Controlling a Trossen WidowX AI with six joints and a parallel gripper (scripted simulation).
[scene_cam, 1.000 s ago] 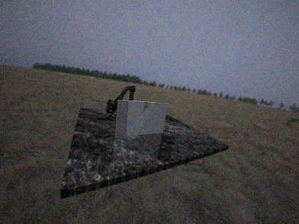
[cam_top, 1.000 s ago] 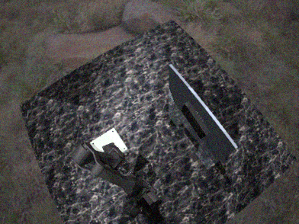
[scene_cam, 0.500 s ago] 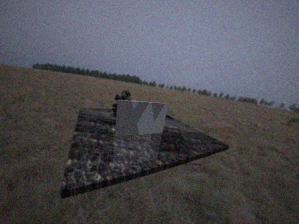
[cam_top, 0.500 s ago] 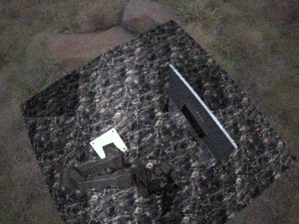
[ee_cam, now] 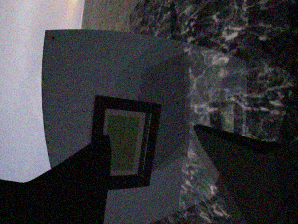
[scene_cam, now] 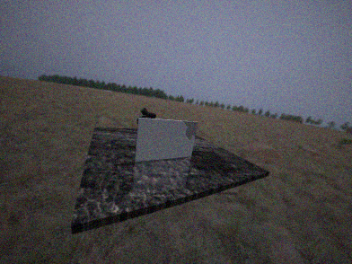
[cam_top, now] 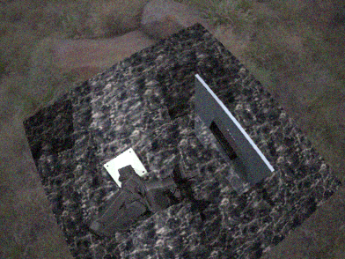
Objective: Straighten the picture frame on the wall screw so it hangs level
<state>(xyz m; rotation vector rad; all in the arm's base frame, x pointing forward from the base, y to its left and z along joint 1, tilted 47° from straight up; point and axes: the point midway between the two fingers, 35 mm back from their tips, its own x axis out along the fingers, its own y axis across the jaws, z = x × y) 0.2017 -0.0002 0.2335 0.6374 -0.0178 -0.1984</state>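
Right now my gripper tip is 19 cm short of the picture frame, 9 cm to the right of it and 3 cm above it. Round my gripper tip: wall panel (20 cm ahead, 11 cm to the left, 4 cm below).
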